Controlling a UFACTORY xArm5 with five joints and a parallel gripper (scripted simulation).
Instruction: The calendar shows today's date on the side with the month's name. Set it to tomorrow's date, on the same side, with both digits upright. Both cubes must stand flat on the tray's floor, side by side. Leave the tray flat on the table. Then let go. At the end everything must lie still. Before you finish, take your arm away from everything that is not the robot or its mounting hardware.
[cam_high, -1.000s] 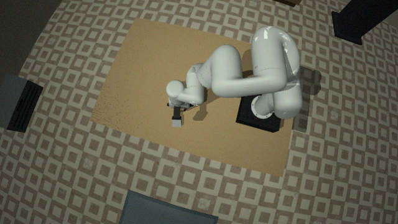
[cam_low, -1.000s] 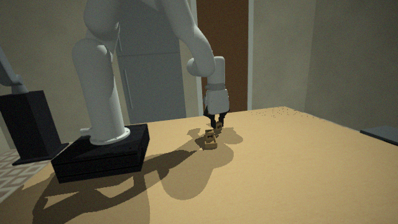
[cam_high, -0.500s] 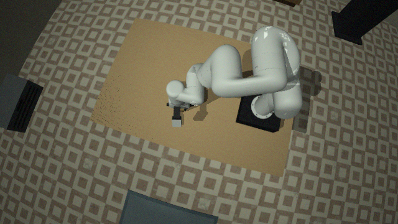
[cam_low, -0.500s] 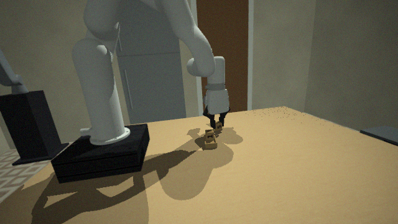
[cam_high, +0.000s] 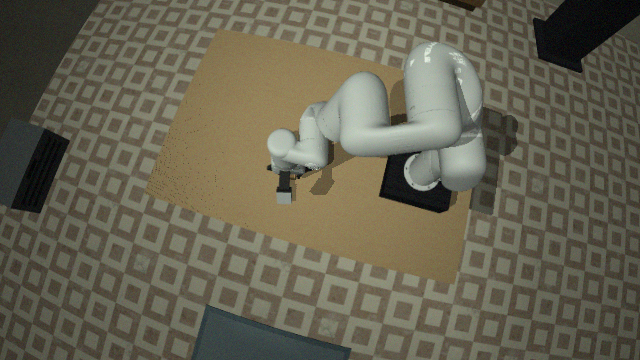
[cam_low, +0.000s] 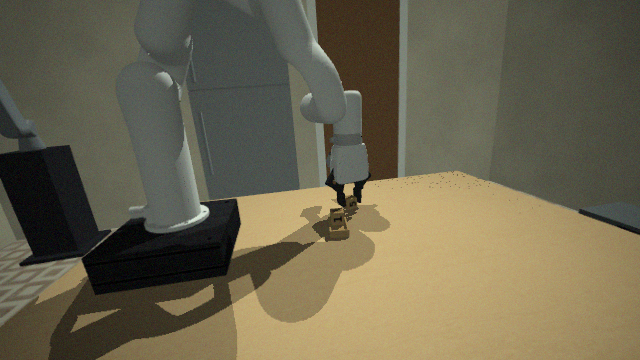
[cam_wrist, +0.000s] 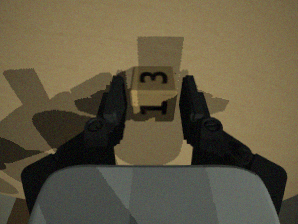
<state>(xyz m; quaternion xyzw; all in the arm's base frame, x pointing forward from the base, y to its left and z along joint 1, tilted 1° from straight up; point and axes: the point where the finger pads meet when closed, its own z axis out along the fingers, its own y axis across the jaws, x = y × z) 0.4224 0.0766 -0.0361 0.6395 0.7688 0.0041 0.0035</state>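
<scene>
Right now my hand is 1 cm above the wooden date cube. Round my hand: wooden calendar tray 7 cm behind, 12 cm to the right, 2 cm below.
</scene>
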